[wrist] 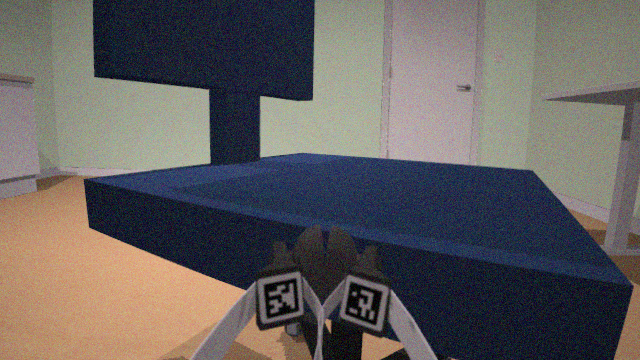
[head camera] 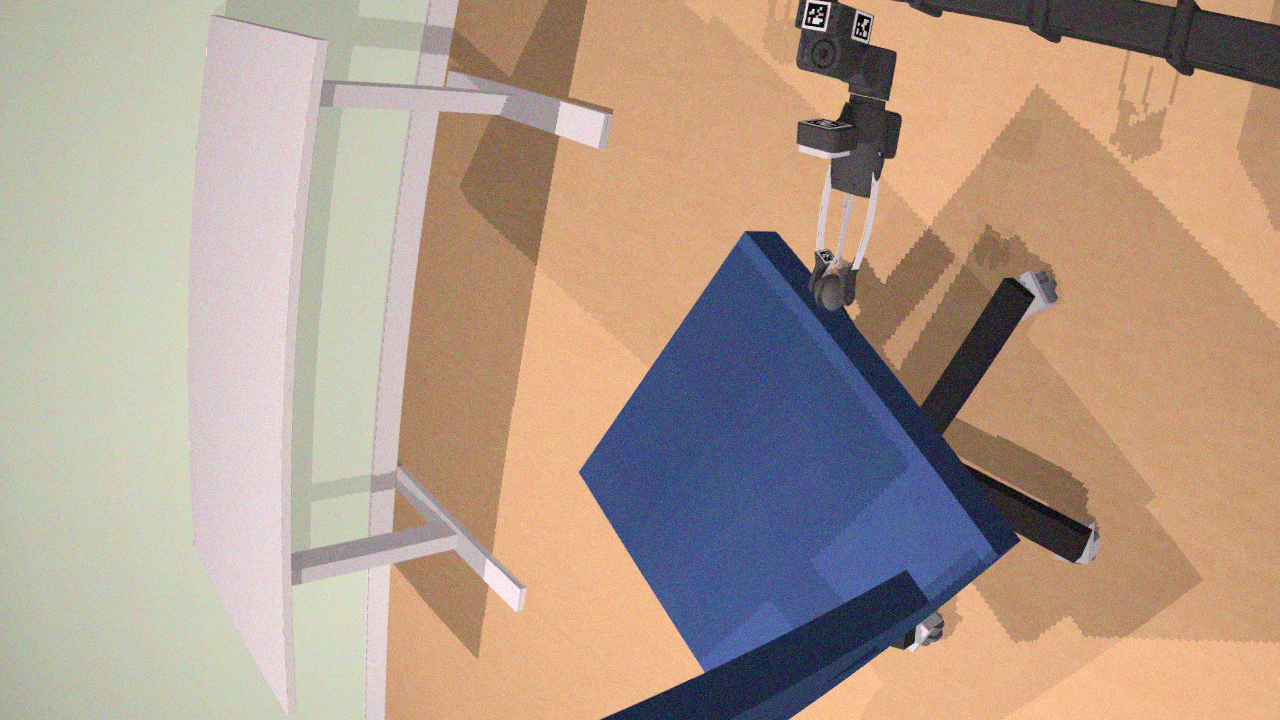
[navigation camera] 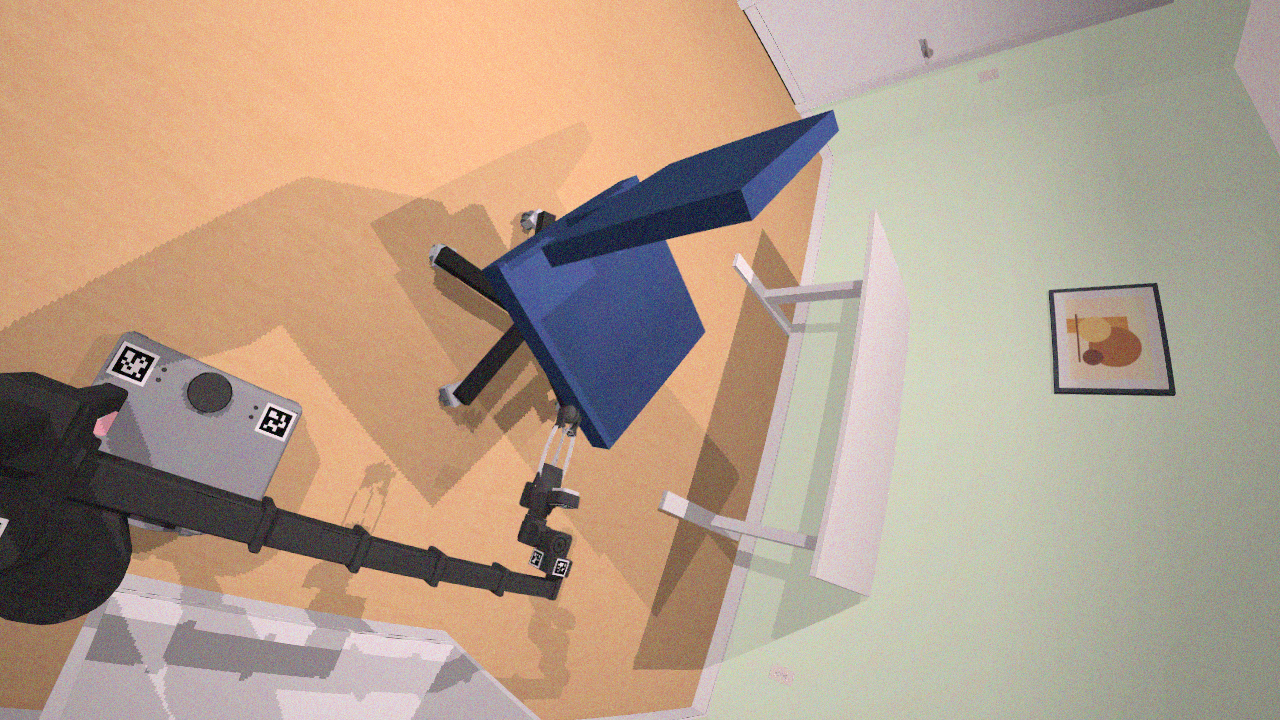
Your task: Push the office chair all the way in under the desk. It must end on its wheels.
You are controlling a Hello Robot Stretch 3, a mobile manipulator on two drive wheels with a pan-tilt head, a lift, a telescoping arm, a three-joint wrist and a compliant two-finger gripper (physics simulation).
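Where they show: gripper, fingertip midpoint: (wrist: 325, 251) (head camera: 827, 308) (navigation camera: 573, 406); robot's base at its link origin: (navigation camera: 210, 390).
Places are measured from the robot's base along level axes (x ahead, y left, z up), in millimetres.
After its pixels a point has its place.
The blue office chair (head camera: 742, 429) {y -666, x 434, z 470 mm} (navigation camera: 617, 331) {y -633, x 458, z 470 mm} (wrist: 375, 200) {y -632, x 359, z 470 mm} stands upright on its black wheeled base, out on the floor and apart from the desk. Its seat is turned at an angle to the desk, and its backrest shows at the lower edge of the head view. The white desk (head camera: 250, 313) {y -1746, x 629, z 720 mm} (navigation camera: 863, 402) {y -1673, x 720, z 720 mm} (wrist: 622, 95) {y -1669, x 1230, z 695 mm} stands against the green wall. My gripper (head camera: 834, 291) {y -591, x 253, z 464 mm} (navigation camera: 568, 419) {y -591, x 253, z 464 mm} (wrist: 325, 251) {y -591, x 253, z 464 mm} is shut with nothing between its fingertips. The tips are at the side edge of the seat, near its front corner, and seem to touch it.
The desk's two white legs (head camera: 375, 553) {y -1898, x 1407, z 300 mm} (navigation camera: 787, 532) {y -1858, x 205, z 444 mm} have feet reaching out over the floor. My black arm (navigation camera: 384, 546) {y -272, x -89, z 578 mm} stretches along a white unit (navigation camera: 268, 653) {y -311, x -478, z 101 mm} at the lower left of the navigation view. A door (navigation camera: 877, 44) {y -1609, x 3015, z 659 mm} (wrist: 432, 75) {y -1442, x 3019, z 1015 mm} and a framed picture (navigation camera: 1112, 340) {y -2321, x 1309, z 1637 mm} are on the walls.
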